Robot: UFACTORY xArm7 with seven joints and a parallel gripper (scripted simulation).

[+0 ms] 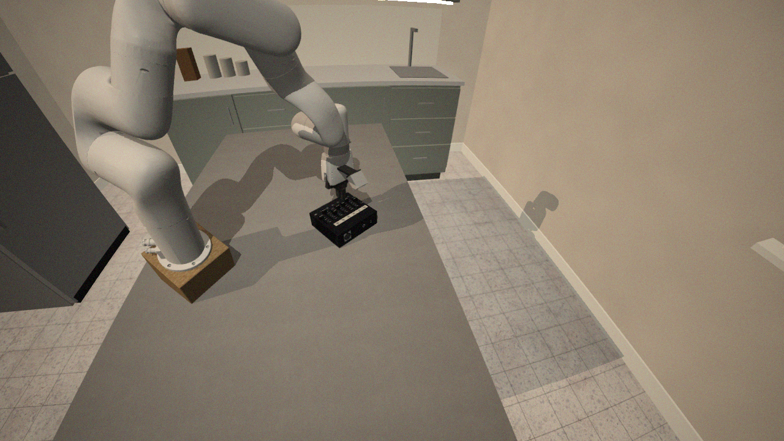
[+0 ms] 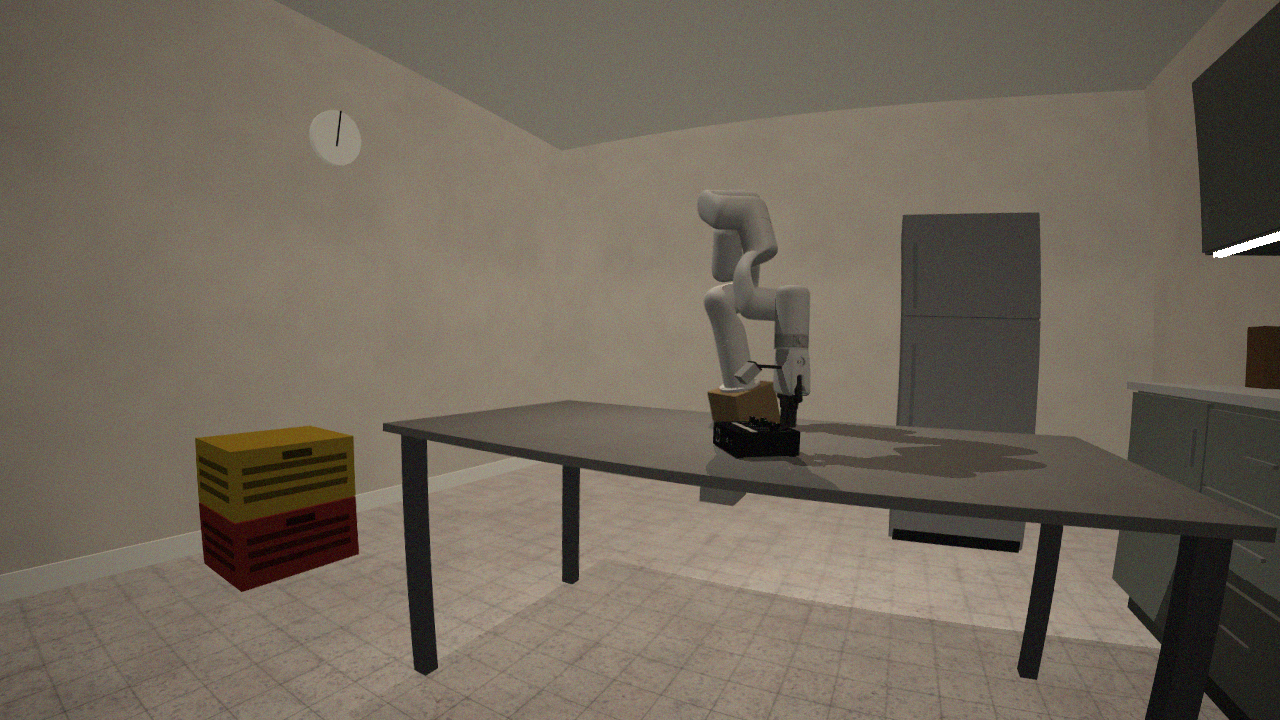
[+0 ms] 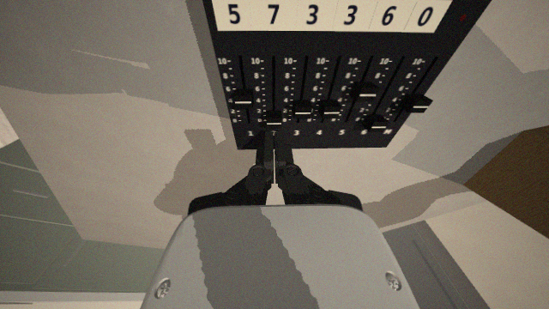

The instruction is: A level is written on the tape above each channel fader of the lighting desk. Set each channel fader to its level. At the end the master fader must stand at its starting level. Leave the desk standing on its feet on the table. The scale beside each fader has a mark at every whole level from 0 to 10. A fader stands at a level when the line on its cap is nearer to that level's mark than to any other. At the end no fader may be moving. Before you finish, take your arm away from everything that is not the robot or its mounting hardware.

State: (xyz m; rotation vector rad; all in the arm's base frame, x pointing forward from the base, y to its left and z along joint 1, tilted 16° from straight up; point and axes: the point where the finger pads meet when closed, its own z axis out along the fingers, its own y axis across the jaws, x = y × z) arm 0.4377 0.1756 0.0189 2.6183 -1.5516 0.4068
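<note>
Now: the channel 2 fader cap 20 mm to the right of my hand, 10 mm below it and 10 mm ahead of it. The rest, counted from my hand: channel 4 fader cap: 50 mm to the right, 20 mm behind, 10 mm below; channel 3 fader cap: 40 mm to the right, 10 mm below; channel 1 fader cap: 40 mm ahead, 30 mm to the right, 10 mm below.
</note>
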